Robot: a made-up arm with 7 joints. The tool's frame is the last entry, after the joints. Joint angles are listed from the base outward. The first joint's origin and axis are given. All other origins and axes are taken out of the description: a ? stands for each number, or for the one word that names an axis. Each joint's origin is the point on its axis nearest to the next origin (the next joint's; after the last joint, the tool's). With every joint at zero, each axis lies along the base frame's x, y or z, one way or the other. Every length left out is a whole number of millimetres.
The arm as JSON. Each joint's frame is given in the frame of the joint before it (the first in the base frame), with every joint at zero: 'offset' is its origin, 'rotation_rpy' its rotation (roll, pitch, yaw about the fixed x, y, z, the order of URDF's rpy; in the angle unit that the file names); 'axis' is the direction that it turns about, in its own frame. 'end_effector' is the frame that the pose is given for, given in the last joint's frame.
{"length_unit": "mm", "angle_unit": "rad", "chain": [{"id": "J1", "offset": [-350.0, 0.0, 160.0], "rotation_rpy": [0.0, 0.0, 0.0], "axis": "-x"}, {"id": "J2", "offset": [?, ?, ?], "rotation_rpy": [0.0, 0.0, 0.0], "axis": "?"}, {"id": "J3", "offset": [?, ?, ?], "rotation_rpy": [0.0, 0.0, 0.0], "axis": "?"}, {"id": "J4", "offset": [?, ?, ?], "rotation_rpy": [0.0, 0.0, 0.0], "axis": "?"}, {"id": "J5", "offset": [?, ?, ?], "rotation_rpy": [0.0, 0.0, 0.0], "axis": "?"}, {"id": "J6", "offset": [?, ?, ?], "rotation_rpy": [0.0, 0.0, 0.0], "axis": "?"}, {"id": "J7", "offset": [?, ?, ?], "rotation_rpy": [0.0, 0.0, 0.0], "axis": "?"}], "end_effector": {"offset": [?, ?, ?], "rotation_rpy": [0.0, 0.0, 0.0]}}
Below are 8 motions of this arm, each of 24 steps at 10 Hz.
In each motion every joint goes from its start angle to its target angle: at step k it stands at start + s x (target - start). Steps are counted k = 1, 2, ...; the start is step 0. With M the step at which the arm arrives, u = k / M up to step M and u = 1 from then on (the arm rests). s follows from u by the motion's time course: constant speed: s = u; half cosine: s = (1 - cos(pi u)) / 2; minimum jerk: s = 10 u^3 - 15 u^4 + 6 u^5.
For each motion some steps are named. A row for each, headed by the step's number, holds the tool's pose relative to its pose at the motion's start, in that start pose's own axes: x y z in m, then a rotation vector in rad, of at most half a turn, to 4 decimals.
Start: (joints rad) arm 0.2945 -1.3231 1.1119 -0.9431 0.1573 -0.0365 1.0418
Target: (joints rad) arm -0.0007 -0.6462 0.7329 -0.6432 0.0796 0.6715 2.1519
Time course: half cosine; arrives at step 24
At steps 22, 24:
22: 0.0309 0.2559 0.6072 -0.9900 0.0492 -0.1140
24: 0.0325 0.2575 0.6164 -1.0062 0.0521 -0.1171

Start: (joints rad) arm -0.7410 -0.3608 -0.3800 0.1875 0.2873 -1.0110 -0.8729
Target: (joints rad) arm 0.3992 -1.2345 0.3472 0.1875 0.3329 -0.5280 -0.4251
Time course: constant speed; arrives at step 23
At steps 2, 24:
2: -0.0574 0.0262 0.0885 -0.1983 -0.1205 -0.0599
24: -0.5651 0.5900 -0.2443 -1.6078 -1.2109 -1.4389

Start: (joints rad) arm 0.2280 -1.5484 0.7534 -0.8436 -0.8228 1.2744 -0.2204
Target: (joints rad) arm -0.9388 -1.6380 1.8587 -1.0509 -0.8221 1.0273 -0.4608
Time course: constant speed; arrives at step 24
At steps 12, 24:
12: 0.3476 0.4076 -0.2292 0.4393 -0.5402 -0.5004
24: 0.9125 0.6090 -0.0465 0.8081 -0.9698 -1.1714

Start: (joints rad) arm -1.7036 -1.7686 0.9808 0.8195 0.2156 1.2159 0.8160
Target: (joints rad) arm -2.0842 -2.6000 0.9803 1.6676 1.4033 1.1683 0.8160
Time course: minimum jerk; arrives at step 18
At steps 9, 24:
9: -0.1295 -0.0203 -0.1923 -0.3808 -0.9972 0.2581
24: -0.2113 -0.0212 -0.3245 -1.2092 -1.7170 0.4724

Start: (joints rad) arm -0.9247 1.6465 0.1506 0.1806 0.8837 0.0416 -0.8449
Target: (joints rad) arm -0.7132 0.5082 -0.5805 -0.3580 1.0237 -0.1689 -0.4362
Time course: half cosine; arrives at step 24
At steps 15, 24:
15: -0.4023 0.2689 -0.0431 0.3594 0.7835 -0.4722
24: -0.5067 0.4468 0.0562 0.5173 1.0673 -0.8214

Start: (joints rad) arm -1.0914 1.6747 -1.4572 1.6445 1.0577 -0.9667 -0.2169
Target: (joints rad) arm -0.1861 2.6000 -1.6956 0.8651 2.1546 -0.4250 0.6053
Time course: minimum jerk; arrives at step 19
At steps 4, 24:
4: -0.0115 0.0316 0.0113 -0.0807 0.0675 -0.0199
24: -0.0562 0.5566 0.0746 -1.3982 1.0811 0.6050

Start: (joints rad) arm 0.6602 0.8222 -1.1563 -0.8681 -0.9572 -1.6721 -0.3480
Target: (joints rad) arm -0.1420 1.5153 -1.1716 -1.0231 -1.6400 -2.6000 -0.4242
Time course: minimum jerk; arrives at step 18
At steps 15, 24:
15: 0.6855 0.1373 -0.5968 1.2590 0.1956 1.3160
24: 0.7085 0.1561 -0.6025 1.2785 0.2259 1.3735

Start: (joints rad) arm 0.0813 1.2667 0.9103 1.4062 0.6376 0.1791 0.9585
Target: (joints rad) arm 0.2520 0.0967 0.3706 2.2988 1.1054 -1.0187 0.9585
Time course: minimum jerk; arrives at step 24
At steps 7, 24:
7: -0.0172 -0.0231 -0.0083 0.0828 -0.2461 0.1518
24: -0.0821 -0.1056 0.0762 0.2279 -1.0551 1.2236

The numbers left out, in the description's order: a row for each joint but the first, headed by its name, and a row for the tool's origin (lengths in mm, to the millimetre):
J2: xyz 0.0 -120.0 110.0, axis -y
J3: xyz -90.0 0.0 50.0, axis -x
J4: xyz 0.0 60.0 -510.0, axis +z
J5: xyz 100.0 120.0 0.0, axis +y
J6: xyz -250.0 0.0 -80.0, axis -x
J7: xyz 0.0 -20.0 -80.0, axis -x
tool: xyz 0.0 -210.0 100.0

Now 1 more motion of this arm.
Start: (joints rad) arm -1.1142 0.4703 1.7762 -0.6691 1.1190 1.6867 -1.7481
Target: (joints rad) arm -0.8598 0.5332 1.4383 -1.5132 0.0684 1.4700 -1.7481
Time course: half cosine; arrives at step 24
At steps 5, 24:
5: -0.0080 -0.0005 -0.0458 0.1138 -0.1110 -0.0248
24: 0.0979 0.2307 -0.3144 0.8624 -1.0425 -0.5293

